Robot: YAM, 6 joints.
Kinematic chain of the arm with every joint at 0, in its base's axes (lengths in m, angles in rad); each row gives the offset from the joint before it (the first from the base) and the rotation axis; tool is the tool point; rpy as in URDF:
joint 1: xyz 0 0 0.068 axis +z
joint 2: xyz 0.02 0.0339 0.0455 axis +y
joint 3: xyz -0.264 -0.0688 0 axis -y
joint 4: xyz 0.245 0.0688 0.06 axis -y
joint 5: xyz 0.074 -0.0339 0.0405 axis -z
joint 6: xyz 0.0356 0 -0.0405 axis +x
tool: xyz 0 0 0 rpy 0 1.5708 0
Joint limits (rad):
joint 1: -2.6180..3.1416
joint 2: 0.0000..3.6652
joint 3: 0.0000..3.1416
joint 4: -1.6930..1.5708
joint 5: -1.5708..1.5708
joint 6: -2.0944..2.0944
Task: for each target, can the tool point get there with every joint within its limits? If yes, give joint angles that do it. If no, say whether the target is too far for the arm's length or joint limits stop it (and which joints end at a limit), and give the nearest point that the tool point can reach.
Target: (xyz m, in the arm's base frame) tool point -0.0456 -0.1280 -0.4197
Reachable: no: joint limits stop it (at a limit: joint 2) | nearest point -0.0506 -0.1420 -0.3668 | short by 0.055 m
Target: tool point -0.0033 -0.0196 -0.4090
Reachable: no: joint limits stop it (at a limit: joint 2) | nearest point -0.0109 -0.0648 -0.3307 | short by 0.091 m
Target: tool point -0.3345 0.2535 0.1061
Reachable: yes | joints 2.5631 2.1587 1.3073 -0.2133 0.9690 -0.5466
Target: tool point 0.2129 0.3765 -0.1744
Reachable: yes | joints 1.0983 3.0716 1.9035 -0.4261 0.5391 1.2444
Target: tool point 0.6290 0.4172 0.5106
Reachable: no: too far | nearest point 0.4755 0.3154 0.4111 | short by 0.209 m
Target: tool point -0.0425 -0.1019 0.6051
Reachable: yes | joints 0.8602 0.6855 1.8371 -0.0053 1.2963 1.1781
